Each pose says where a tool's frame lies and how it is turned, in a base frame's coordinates. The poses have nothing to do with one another.
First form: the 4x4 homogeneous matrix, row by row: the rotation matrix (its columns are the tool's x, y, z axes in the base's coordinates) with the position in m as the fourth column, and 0 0 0 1 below. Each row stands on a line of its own.
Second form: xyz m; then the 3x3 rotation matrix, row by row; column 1 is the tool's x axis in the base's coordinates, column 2 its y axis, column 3 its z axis. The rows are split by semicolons. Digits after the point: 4 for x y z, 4 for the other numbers.
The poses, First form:
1:
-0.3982 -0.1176 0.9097 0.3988
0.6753 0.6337 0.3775 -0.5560
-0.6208 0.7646 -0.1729 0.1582
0 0 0 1
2:
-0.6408 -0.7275 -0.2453 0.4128
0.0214 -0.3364 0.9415 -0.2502
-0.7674 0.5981 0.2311 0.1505
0 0 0 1
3:
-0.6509 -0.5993 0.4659 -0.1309
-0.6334 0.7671 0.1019 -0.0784
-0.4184 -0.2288 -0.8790 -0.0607
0 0 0 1
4:
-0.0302 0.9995 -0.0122 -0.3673
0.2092 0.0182 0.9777 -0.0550
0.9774 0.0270 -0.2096 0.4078
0 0 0 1
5:
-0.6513 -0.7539 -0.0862 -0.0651
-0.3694 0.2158 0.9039 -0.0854
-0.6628 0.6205 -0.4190 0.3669
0 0 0 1
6:
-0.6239 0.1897 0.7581 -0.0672
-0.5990 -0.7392 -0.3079 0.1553
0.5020 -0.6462 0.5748 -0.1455
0 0 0 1
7:
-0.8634 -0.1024 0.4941 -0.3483
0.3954 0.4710 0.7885 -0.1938
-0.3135 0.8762 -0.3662 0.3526
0 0 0 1
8:
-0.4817 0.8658 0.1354 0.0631
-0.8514 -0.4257 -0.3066 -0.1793
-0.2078 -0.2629 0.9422 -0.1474
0 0 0 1
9:
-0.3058 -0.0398 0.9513 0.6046
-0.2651 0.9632 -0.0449 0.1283
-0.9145 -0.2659 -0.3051 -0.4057
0 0 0 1
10:
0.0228 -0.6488 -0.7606 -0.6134
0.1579 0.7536 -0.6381 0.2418
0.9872 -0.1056 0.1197 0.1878
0 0 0 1
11:
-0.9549 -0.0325 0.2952 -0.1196
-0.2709 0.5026 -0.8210 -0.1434
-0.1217 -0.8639 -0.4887 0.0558
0 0 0 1
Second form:
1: 0.3988 -0.5560 0.1582; -0.3982 -0.1176 0.9097; 0.6753 0.6337 0.3775; -0.6208 0.7646 -0.1729
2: 0.4128 -0.2502 0.1505; -0.6408 -0.7275 -0.2453; 0.0214 -0.3364 0.9415; -0.7674 0.5981 0.2311
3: -0.1309 -0.0784 -0.0607; -0.6509 -0.5993 0.4659; -0.6334 0.7671 0.1019; -0.4184 -0.2288 -0.8790
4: -0.3673 -0.0550 0.4078; -0.0302 0.9995 -0.0122; 0.2092 0.0182 0.9777; 0.9774 0.0270 -0.2096
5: -0.0651 -0.0854 0.3669; -0.6513 -0.7539 -0.0862; -0.3694 0.2158 0.9039; -0.6628 0.6205 -0.4190
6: -0.0672 0.1553 -0.1455; -0.6239 0.1897 0.7581; -0.5990 -0.7392 -0.3079; 0.5020 -0.6462 0.5748
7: -0.3483 -0.1938 0.3526; -0.8634 -0.1024 0.4941; 0.3954 0.4710 0.7885; -0.3135 0.8762 -0.3662
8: 0.0631 -0.1793 -0.1474; -0.4817 0.8658 0.1354; -0.8514 -0.4257 -0.3066; -0.2078 -0.2629 0.9422
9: 0.6046 0.1283 -0.4057; -0.3058 -0.0398 0.9513; -0.2651 0.9632 -0.0449; -0.9145 -0.2659 -0.3051
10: -0.6134 0.2418 0.1878; 0.0228 -0.6488 -0.7606; 0.1579 0.7536 -0.6381; 0.9872 -0.1056 0.1197
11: -0.1196 -0.1434 0.0558; -0.9549 -0.0325 0.2952; -0.2709 0.5026 -0.8210; -0.1217 -0.8639 -0.4887
